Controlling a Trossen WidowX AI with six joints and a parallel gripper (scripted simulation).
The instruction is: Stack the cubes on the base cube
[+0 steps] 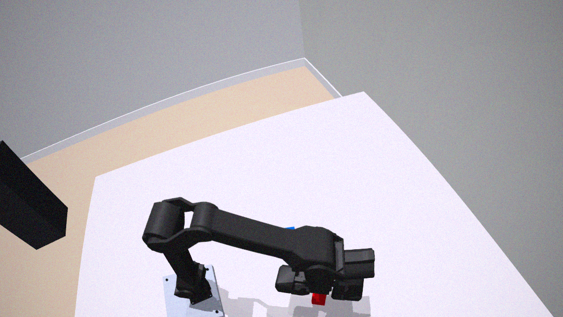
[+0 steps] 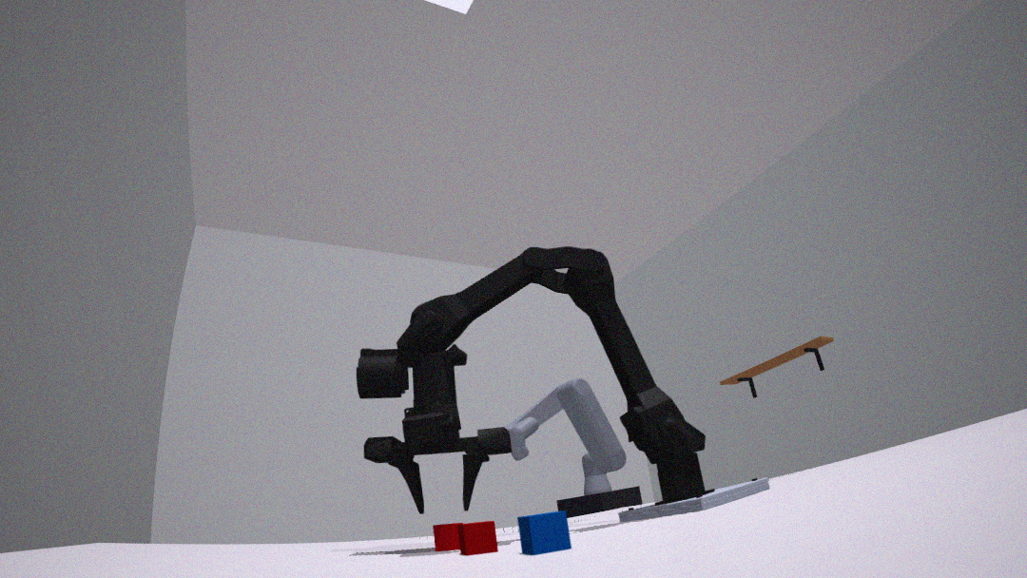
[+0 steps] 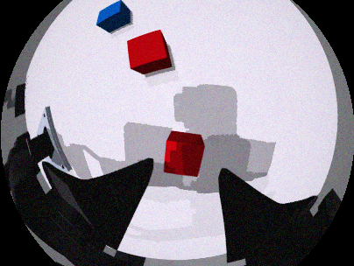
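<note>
My gripper tip is now 3 cm above the red cube. The rest, counted from my gripper tip: blue base cube 20 cm to the left, 3 cm below, 2 cm ahead.
</note>
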